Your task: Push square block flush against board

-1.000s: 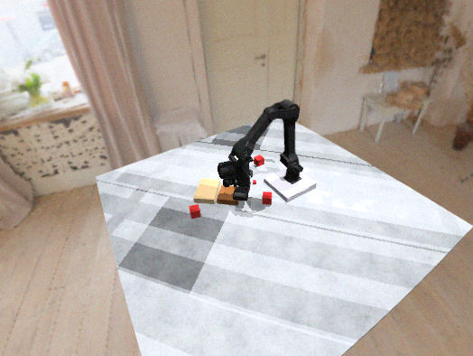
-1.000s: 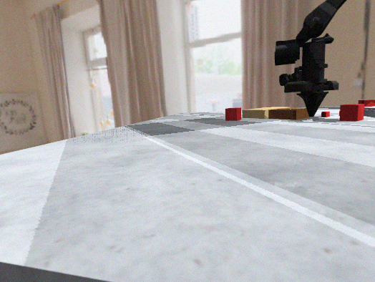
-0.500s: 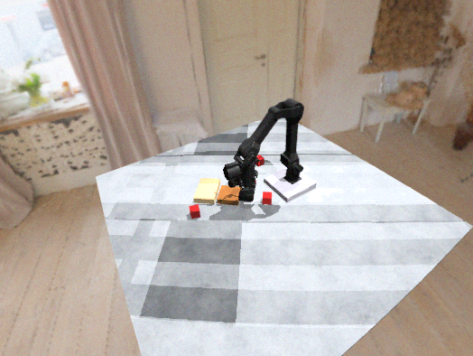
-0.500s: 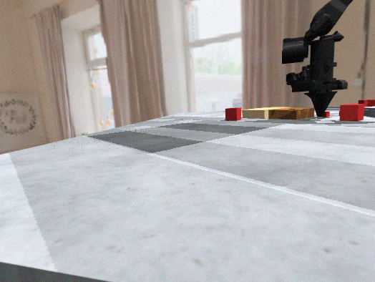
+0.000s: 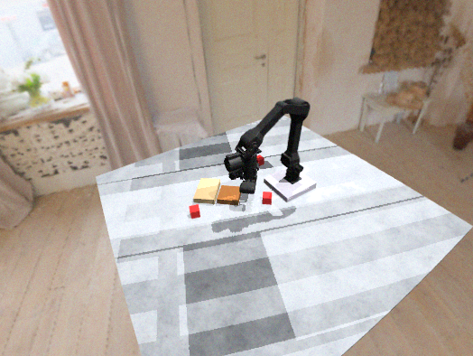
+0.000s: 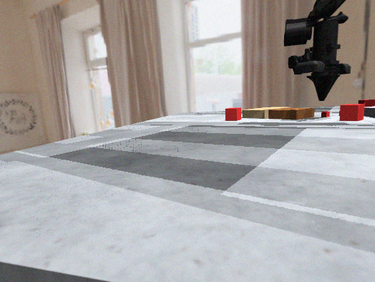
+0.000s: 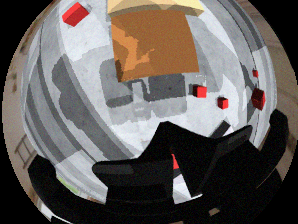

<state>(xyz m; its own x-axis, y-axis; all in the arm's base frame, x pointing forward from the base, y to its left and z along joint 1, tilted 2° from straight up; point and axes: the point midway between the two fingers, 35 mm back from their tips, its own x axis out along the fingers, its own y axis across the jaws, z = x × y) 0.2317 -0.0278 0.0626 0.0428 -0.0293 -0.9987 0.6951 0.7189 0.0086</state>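
The square block lies 7 cm ahead of my gripper tip, 7 cm to the right of it and 4 cm below it. The rest, counted from my gripper tip: pale wooden board: 13 cm ahead, 16 cm to the right, 4 cm below.
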